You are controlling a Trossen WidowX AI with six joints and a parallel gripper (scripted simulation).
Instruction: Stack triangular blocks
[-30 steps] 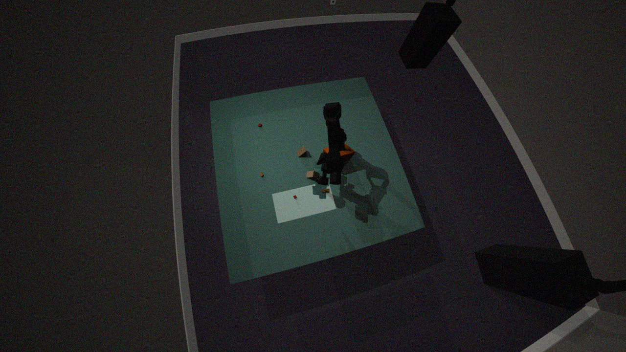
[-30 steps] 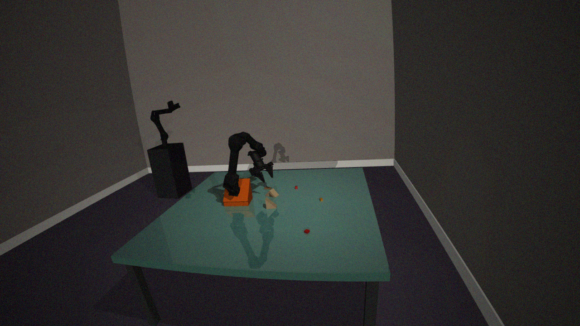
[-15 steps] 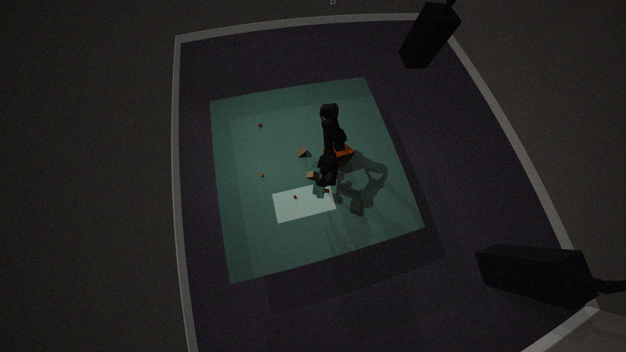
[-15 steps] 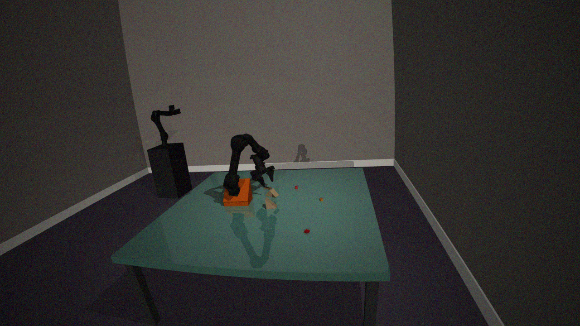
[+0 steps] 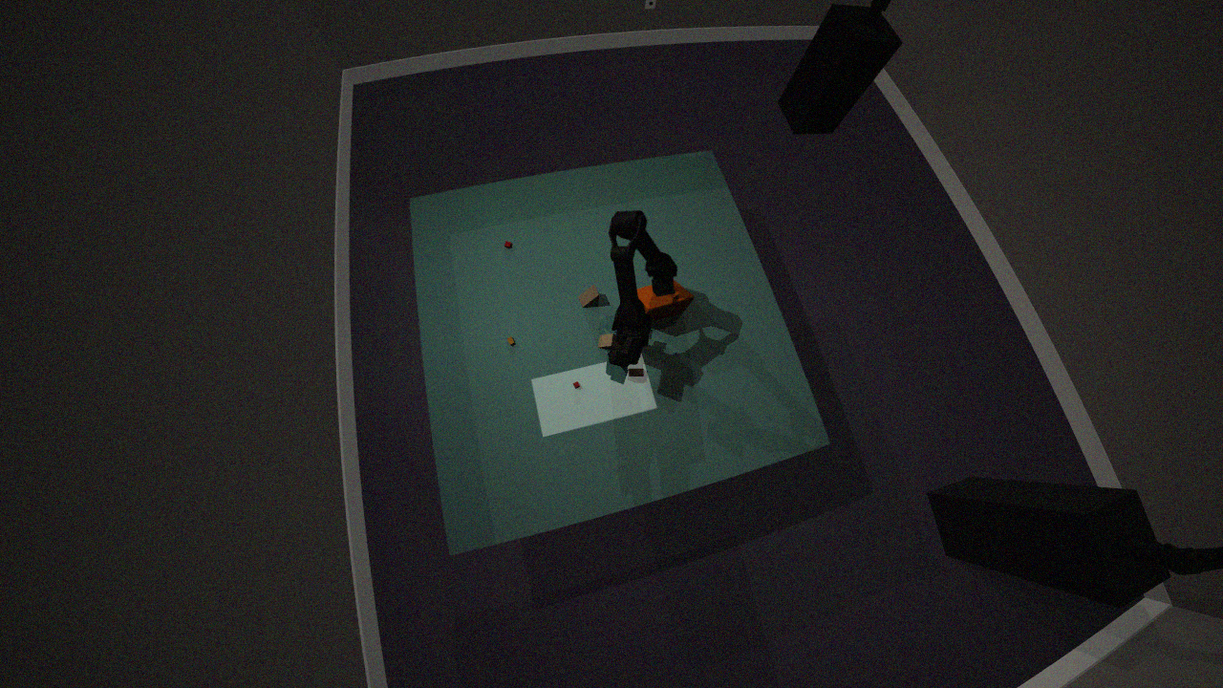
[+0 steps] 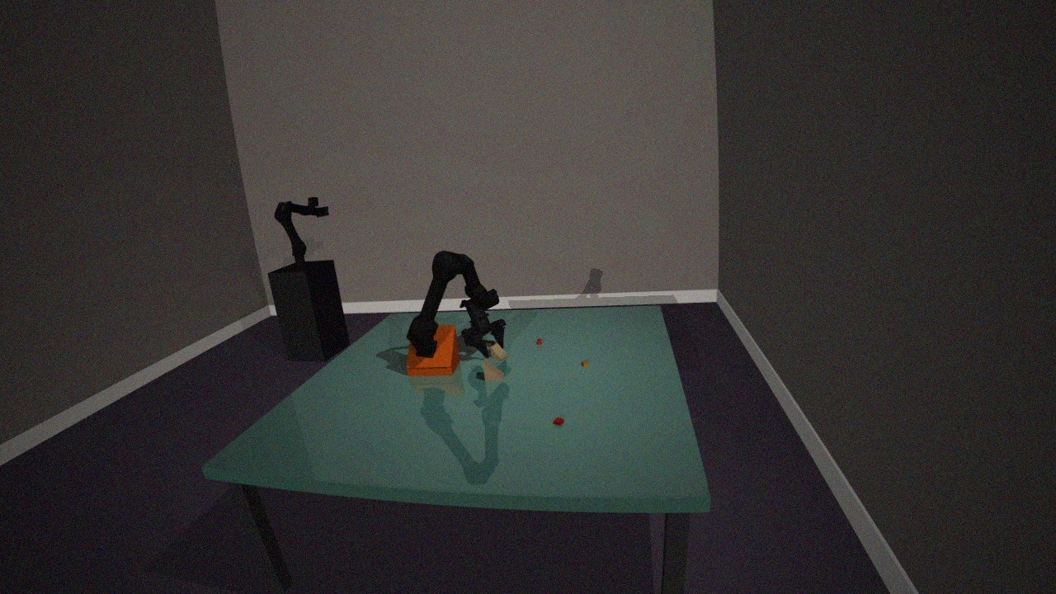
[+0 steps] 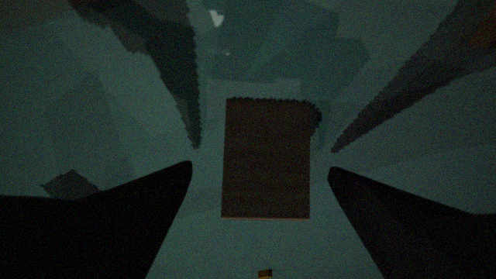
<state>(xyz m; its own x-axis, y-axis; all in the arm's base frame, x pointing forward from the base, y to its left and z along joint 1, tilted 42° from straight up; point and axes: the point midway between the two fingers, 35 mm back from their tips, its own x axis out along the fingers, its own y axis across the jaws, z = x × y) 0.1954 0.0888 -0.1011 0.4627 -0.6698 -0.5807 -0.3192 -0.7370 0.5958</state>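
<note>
The small brown block lies 120 mm to the left of my gripper tip, 70 mm behind it and 10 mm below it. Also, from my gripper tip: red cube 140 mm ahead, 120 mm to the left.
</note>
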